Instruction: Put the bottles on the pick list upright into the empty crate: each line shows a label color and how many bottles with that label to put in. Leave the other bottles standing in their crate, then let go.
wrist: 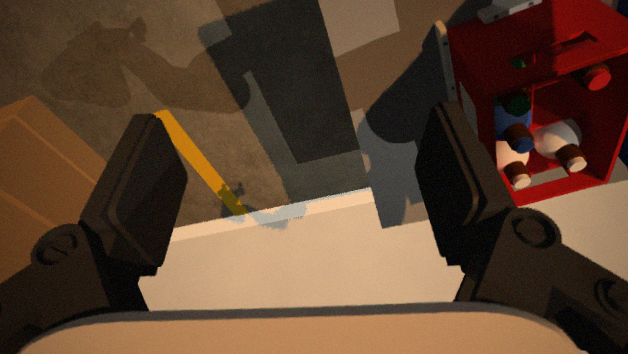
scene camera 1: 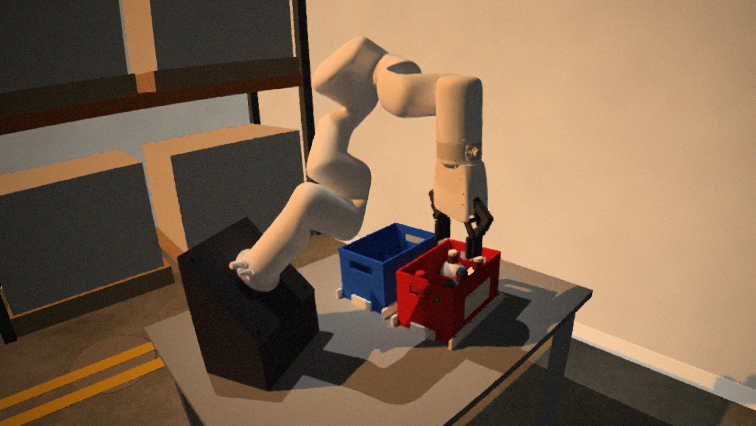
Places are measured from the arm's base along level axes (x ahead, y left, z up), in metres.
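Where they show: gripper, fingertip midpoint: (wrist: 298,140) (scene camera 1: 457,247); arm's base at its link origin: (scene camera 1: 257,270).
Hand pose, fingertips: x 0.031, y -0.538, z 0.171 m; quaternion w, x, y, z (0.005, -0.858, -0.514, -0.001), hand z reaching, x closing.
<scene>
Each offset is from my fingertips to the top centre of the thing. "*": to the spot under its first point. Level surfaces: height alone.
The red crate {dx +0.380, dy +0.198, dz -0.235 m} (scene camera 1: 412,306) (wrist: 500,47) holds several bottles. They include one with a red cap {* dx +0.295, dy +0.249, dz -0.248 m} (scene camera 1: 420,273) (wrist: 597,78), one with a green cap {dx +0.292, dy +0.158, dz -0.247 m} (wrist: 515,104), one with a blue cap {dx +0.373, dy +0.158, dz -0.247 m} (scene camera 1: 461,271) (wrist: 523,144), and two with white caps, a rounder white one {dx +0.469, dy +0.235, dz -0.247 m} (scene camera 1: 451,268) (wrist: 555,138) and a slimmer one {dx +0.464, dy +0.150, dz -0.247 m} (scene camera 1: 478,260) (wrist: 521,181). The blue crate {* dx +0.289, dy +0.490, dz -0.361 m} (scene camera 1: 353,288) stands beside it; no bottle shows in its visible interior. My gripper (scene camera 1: 458,247) (wrist: 298,140) is open and empty, pointing down near the red crate's back end. The wrist view has the bottles right of the fingers. The pick list cannot be read.
Pale stop blocks {* dx +0.272, dy +0.448, dz -0.390 m} (scene camera 1: 361,302) sit around the crate bases on the table {dz -0.410 m} (scene camera 1: 296,407). The black arm base (scene camera 1: 232,317) stands at the table's left. A pale panel {dx +0.372, dy +0.106, dz -0.290 m} (scene camera 1: 477,298) is on the red crate's side. The wall is behind; a shelf rack (scene camera 1: 304,79) stands at the left.
</scene>
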